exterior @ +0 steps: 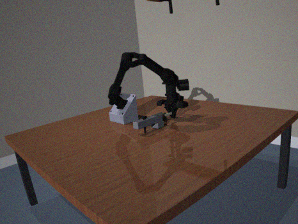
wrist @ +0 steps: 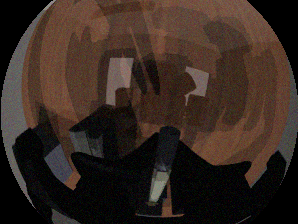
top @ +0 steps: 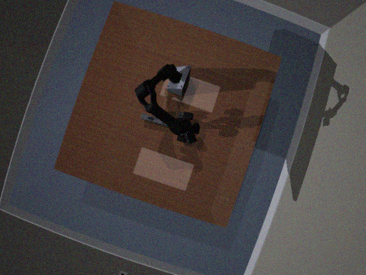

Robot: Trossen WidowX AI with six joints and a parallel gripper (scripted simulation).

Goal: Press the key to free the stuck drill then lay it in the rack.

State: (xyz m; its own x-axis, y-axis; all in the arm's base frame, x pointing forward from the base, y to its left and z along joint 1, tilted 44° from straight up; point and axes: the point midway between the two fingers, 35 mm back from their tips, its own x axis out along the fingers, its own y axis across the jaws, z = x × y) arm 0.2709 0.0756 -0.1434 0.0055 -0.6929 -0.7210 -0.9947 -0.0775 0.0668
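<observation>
Now: the drill 40 mm to the right of my gripper tip and 30 mm above it. Round my gripper tip: dark key (230 mm to the right, 40 mm above, 20 mm ahead); grey rack (70 mm behind, 40 mm to the right, 10 mm above).
</observation>
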